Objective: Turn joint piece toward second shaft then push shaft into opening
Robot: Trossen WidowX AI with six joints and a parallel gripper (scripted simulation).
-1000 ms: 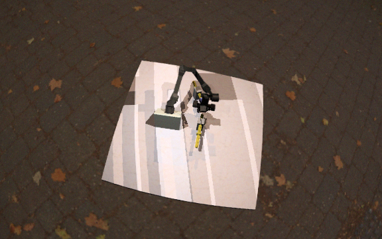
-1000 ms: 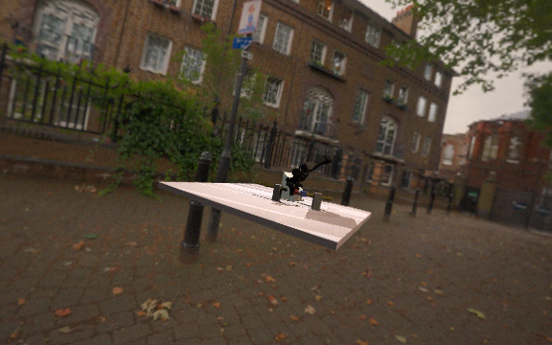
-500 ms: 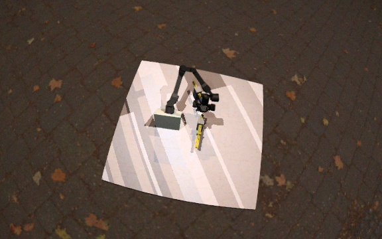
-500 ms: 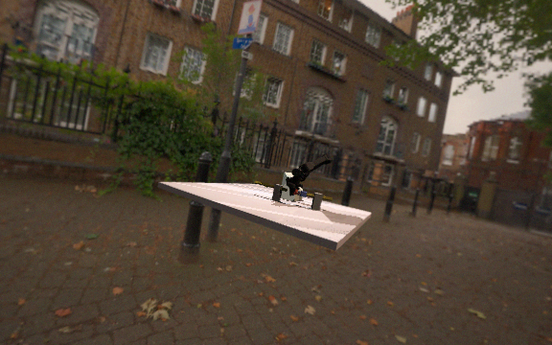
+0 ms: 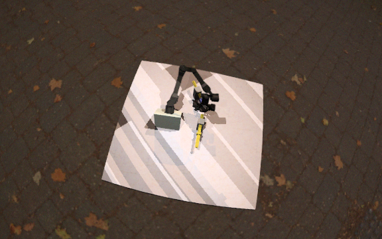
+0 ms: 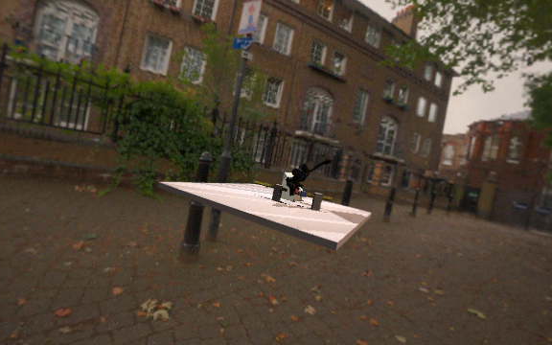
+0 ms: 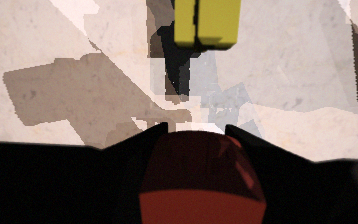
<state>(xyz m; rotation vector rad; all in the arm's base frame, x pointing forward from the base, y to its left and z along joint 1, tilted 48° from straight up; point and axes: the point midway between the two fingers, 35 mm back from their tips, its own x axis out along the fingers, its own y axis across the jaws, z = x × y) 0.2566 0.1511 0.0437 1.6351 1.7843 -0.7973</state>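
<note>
Now: gripper tip 2 cm to the right of the red square joint piece and 4 cm below it.
</note>
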